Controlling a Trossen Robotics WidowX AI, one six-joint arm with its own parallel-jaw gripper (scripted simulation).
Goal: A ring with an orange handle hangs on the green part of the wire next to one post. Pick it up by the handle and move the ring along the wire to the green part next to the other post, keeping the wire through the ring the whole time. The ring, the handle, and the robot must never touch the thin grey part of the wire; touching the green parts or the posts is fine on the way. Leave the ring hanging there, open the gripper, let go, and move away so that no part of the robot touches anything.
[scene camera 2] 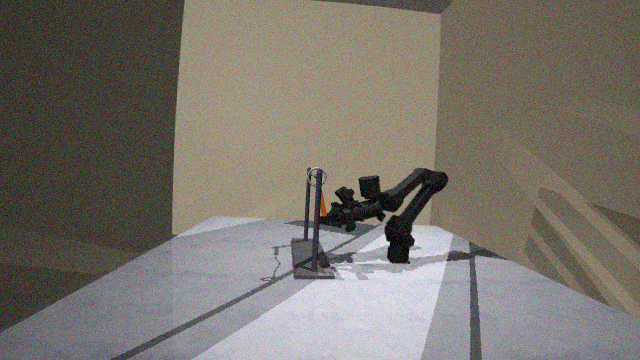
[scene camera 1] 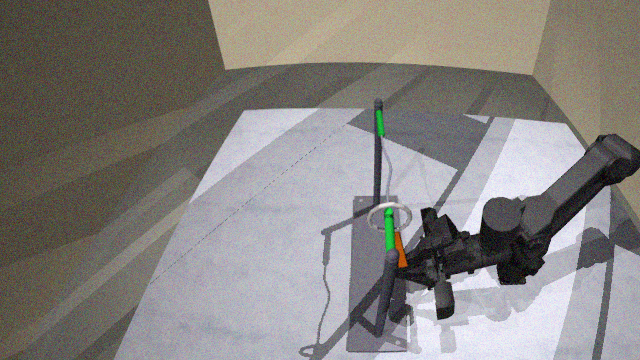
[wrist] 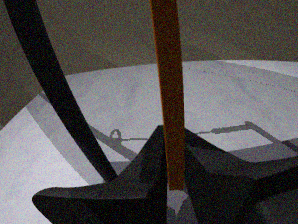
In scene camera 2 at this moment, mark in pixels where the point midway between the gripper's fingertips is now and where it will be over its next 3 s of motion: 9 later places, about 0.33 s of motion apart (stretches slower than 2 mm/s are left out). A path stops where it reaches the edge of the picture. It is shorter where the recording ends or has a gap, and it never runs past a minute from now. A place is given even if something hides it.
The gripper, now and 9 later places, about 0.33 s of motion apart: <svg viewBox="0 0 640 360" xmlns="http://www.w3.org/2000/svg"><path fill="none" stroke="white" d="M315 221L315 221L314 224L314 226L314 226L316 227L320 225L326 223L330 223L330 223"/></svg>
